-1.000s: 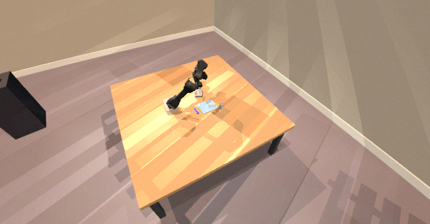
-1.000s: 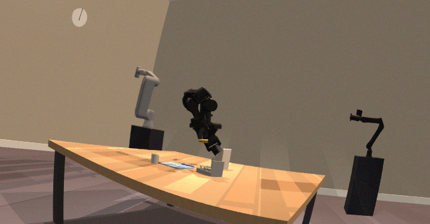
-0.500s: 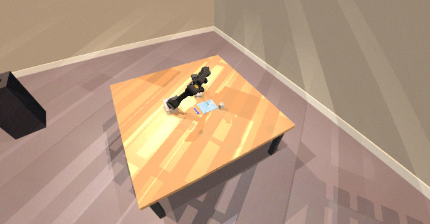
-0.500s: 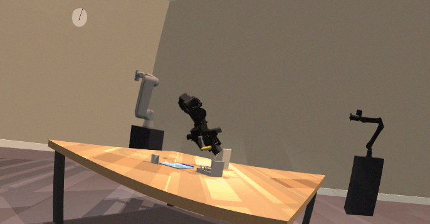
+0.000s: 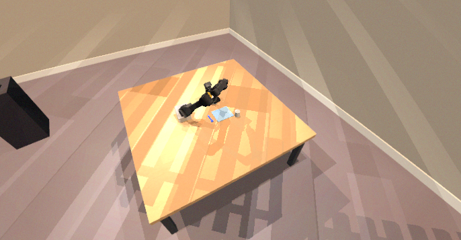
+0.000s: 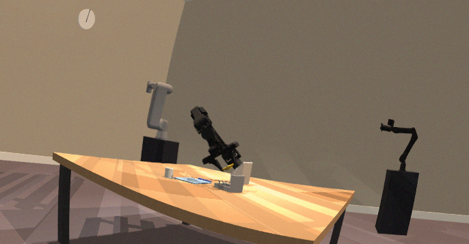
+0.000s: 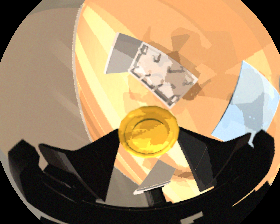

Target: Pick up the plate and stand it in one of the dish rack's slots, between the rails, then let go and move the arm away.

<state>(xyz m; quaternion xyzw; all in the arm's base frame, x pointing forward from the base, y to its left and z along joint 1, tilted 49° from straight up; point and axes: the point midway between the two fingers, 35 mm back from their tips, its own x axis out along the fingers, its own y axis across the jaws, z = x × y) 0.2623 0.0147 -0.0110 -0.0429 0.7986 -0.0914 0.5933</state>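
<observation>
My gripper tip is now 7 cm above the dish rack, 6 cm short of it and 3 cm to the right of it. From my gripper tip the other things lie so: blue mat: 17 cm to the right, 9 cm below, 3 cm ahead; blue spoon: 17 cm to the right, 9 cm below, 8 cm behind; plate: 1 cm above.
</observation>
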